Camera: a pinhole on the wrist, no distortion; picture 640 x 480 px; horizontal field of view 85.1 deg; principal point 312.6 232.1 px. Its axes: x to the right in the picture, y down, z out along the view. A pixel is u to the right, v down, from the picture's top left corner.
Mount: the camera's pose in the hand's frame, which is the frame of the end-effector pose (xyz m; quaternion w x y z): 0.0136 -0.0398 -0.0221 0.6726 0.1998 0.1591 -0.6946
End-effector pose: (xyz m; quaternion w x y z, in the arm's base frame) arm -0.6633 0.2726 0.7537 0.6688 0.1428 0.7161 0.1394
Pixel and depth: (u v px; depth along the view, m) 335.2 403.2 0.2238
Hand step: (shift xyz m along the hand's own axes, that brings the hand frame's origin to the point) 0.1088 -0.1669 0.1706
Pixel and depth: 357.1 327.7 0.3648
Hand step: 0.0895 -0.2635 0.2770
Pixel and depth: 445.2 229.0 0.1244
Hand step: 0.0039 -0.1419 0.0628
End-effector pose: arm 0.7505 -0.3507 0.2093 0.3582 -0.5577 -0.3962 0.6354
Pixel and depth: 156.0 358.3 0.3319
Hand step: 0.1147 -0.0779 0.3455
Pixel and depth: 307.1 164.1 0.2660
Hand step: -0.0550 -0.1641 0.2088
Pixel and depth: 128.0 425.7 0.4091
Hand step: 0.2177 -0.0617 0.4510
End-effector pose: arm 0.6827 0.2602 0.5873 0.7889 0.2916 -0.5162 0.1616
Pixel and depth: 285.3 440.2 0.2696
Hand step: 0.1574 -0.1606 0.2304
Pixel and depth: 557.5 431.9 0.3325
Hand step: 0.1790 -0.4145 0.1613
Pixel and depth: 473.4 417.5 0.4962
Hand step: 0.2419 -0.4939 0.3095
